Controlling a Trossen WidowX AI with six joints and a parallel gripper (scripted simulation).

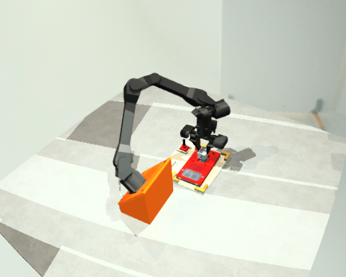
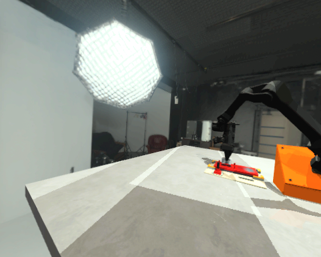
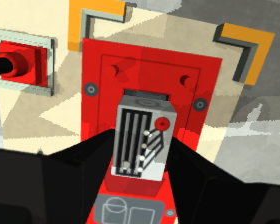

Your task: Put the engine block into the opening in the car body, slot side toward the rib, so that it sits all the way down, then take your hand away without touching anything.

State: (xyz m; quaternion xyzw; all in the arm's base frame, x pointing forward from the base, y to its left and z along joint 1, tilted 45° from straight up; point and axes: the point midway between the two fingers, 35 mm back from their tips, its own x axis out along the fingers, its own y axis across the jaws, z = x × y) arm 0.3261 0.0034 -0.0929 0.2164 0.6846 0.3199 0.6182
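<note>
My gripper tip is now 10 mm above the engine block.
</note>
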